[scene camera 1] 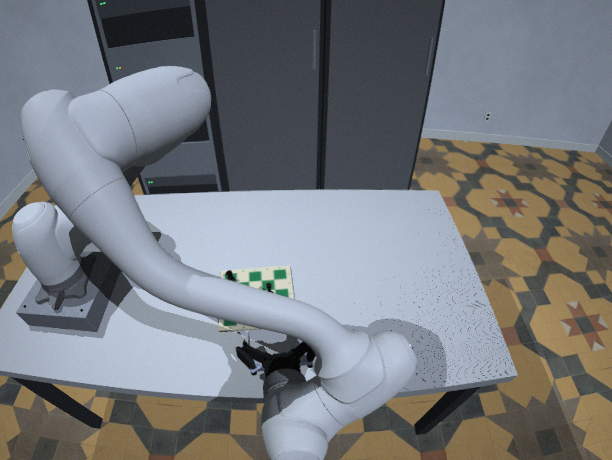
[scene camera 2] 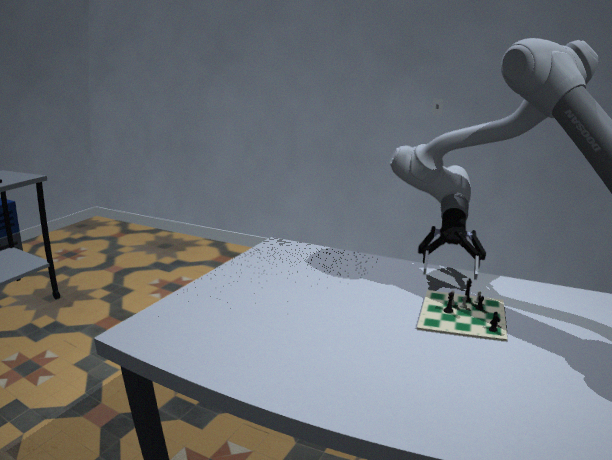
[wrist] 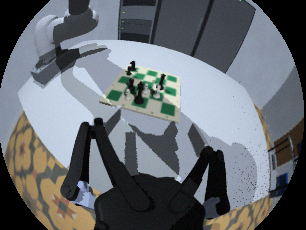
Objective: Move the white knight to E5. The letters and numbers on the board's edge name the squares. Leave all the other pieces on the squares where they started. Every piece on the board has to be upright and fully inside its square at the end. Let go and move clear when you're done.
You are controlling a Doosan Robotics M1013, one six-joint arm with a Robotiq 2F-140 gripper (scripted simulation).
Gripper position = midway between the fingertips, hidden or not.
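Observation:
Scene camera 2: my gripper [scene camera 2: 450,274], a green-and-cream chessboard [scene camera 2: 470,322]. Scene camera 1: the green-and-cream chessboard [scene camera 1: 280,277], my gripper [scene camera 1: 275,331]. Wrist view: my gripper [wrist: 156,121], the green-and-cream chessboard [wrist: 167,107].

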